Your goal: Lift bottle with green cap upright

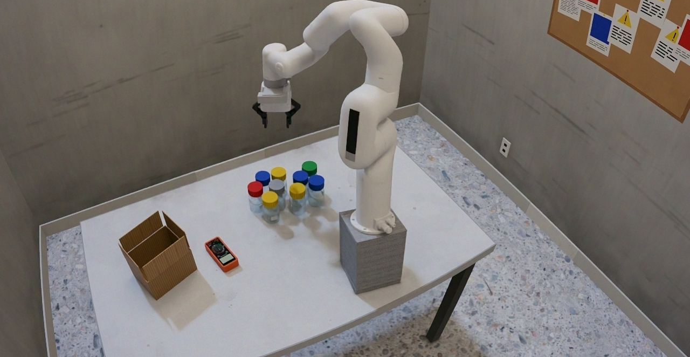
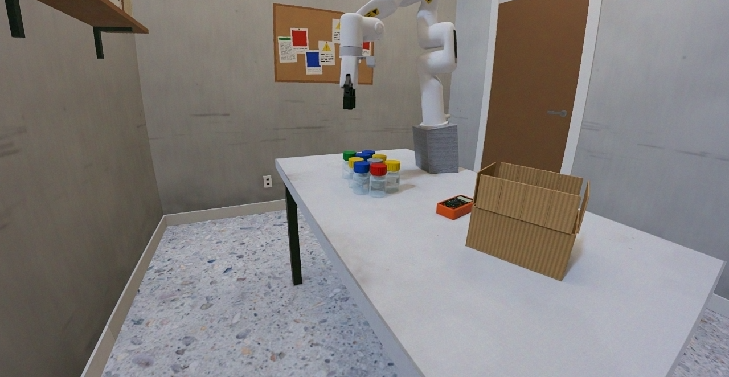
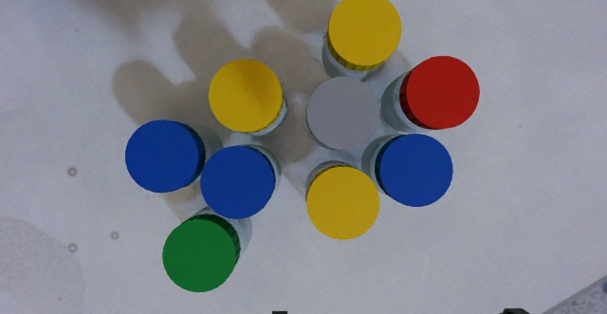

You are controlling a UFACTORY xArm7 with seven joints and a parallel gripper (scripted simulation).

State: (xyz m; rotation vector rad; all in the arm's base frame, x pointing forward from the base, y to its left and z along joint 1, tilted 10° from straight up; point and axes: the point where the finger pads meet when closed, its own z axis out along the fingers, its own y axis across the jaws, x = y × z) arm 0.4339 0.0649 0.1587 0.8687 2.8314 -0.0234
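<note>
Right now the green-capped bottle is 250 mm below my hand, 100 mm to the right of it and 50 mm behind it. The rest, counted from my hand: grey-capped bottle: 250 mm below, 80 mm behind, 50 mm to the left; then orange multimeter: 340 mm to the left, 280 mm below, 190 mm behind; then red-capped bottle: 250 mm below, 120 mm to the left, 50 mm behind.
</note>
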